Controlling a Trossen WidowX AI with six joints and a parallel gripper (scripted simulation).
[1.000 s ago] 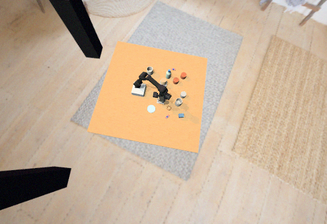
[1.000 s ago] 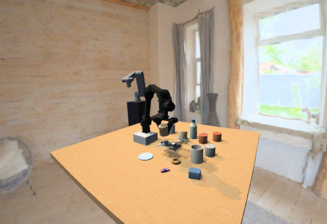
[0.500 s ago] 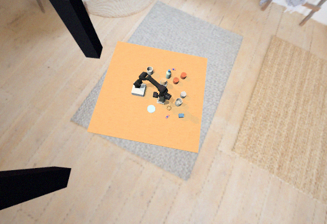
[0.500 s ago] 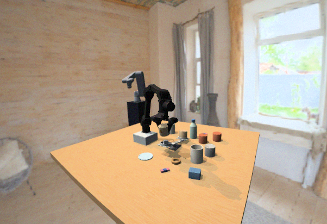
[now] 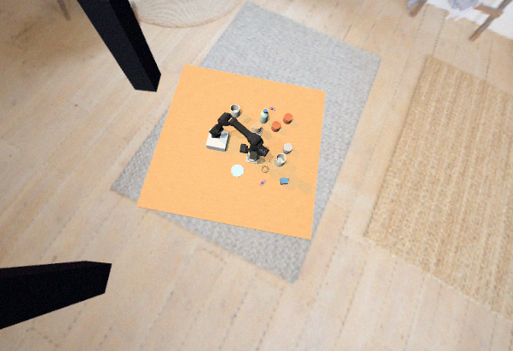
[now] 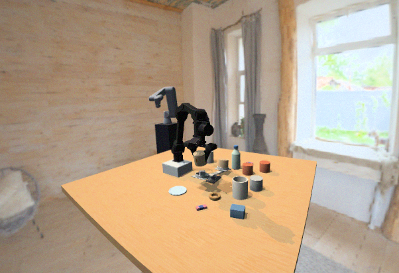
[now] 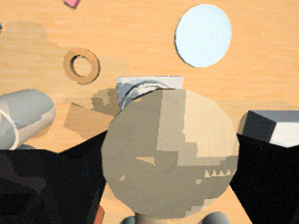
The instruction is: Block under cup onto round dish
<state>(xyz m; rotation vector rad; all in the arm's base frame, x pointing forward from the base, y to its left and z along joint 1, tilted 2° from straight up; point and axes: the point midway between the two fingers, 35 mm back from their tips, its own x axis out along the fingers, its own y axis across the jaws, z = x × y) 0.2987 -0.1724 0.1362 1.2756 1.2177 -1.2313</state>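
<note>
The pale round dish lies 100 mm behind my gripper tip, 90 mm to the right of it and 170 mm below it. The rest, counted from my gripper tip: blue block (270 mm ahead, 140 mm to the right, 150 mm below); small balance (10 mm ahead, 130 mm to the left, 150 mm below); grey cylinder (290 mm ahead, 110 mm to the left, 130 mm below).
</note>
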